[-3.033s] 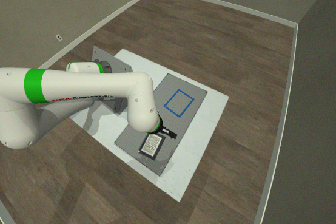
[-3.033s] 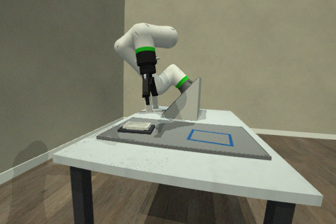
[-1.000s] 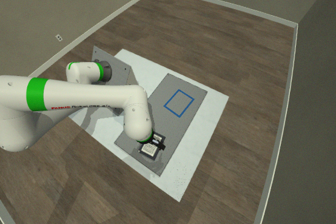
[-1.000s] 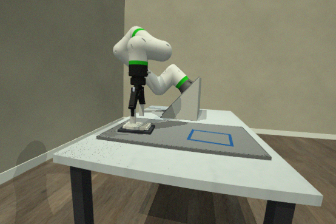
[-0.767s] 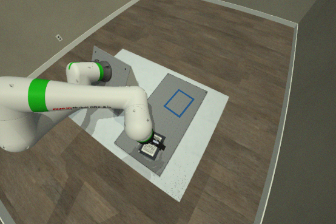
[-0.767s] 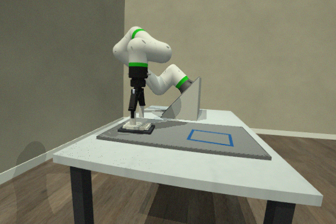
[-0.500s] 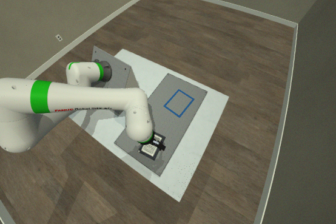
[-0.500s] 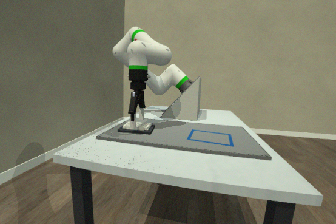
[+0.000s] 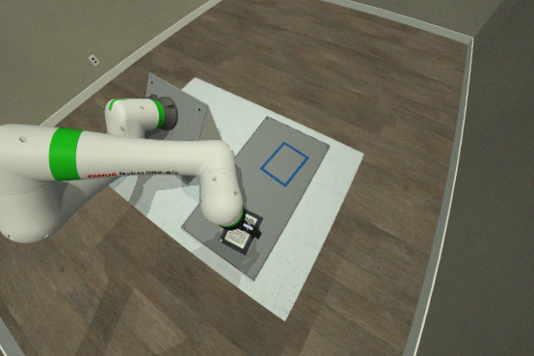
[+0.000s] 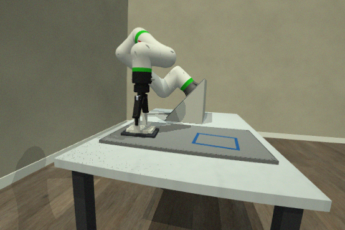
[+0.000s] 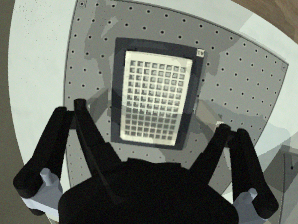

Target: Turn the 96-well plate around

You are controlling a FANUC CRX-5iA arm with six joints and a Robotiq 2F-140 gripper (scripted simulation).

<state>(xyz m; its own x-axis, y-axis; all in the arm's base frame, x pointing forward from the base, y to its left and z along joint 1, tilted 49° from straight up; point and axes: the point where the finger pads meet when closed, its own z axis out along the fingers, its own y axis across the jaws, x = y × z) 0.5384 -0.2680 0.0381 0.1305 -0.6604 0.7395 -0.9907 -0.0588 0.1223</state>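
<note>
Now: hand 20 mm above the white 96-well plate. From my hand the other things lie so: white A1 corner mark (40 mm behind, 80 mm to the right, 30 mm below); dark plate nest N1 (30 mm below).
</note>
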